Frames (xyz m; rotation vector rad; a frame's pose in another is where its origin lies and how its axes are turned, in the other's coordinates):
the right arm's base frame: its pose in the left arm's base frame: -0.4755 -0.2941 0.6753 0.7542 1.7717 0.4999
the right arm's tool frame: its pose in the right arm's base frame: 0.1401 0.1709 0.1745 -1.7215 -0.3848 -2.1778
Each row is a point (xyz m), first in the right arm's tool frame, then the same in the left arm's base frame.
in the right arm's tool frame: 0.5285 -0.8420 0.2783
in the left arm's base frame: 0.4971 0.3332 1.1523
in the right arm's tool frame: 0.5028 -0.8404 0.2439
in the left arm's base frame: 0.4676 0.3078 1.1705
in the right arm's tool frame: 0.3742 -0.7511 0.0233
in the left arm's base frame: 0.2885 0.1088 1.2091
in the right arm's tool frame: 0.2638 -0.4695 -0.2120
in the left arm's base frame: 0.0657 -0.1745 1.0787
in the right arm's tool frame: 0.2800 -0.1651 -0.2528
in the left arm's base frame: -0.0178 -0.3205 0.8212
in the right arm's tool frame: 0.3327 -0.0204 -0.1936
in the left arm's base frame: -0.0041 -0.3298 0.6571
